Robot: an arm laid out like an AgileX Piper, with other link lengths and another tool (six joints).
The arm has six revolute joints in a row. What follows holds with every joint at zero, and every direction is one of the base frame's.
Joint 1 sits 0.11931 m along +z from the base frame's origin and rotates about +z.
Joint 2 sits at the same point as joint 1 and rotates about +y.
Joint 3 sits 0.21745 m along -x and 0.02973 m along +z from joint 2 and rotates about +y.
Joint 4 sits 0.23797 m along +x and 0.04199 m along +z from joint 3 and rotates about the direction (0.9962, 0, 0.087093).
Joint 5 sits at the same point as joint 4 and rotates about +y.
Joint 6 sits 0.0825 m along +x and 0.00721 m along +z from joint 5 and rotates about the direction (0.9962, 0, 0.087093).
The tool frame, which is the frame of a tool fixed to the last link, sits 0.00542 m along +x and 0.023 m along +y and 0.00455 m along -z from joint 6; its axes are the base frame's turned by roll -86, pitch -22.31 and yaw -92.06 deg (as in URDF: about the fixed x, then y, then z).
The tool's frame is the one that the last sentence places.
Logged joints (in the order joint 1, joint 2, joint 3, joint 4, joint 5, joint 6), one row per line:
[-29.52, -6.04, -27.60, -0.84, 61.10, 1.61]
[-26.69, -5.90, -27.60, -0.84, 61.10, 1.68]
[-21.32, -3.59, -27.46, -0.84, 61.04, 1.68]
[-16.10, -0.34, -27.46, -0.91, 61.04, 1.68]
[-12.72, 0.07, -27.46, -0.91, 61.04, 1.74]
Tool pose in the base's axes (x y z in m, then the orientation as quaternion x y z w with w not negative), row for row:
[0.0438, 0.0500, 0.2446, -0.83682, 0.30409, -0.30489, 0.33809]
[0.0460, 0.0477, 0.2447, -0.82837, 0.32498, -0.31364, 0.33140]
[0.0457, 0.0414, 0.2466, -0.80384, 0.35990, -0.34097, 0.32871]
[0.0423, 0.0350, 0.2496, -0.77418, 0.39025, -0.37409, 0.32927]
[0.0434, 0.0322, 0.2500, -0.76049, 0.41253, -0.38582, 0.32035]
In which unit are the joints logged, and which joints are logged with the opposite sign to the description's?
The joints are logged in degrees. Opposite sign: joint 1, joint 2.
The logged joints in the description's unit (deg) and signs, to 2 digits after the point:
[29.52, 6.04, -27.60, -0.84, 61.10, 1.61]
[26.69, 5.90, -27.60, -0.84, 61.10, 1.68]
[21.32, 3.59, -27.46, -0.84, 61.04, 1.68]
[16.10, 0.34, -27.46, -0.91, 61.04, 1.68]
[12.72, -0.07, -27.46, -0.91, 61.04, 1.74]

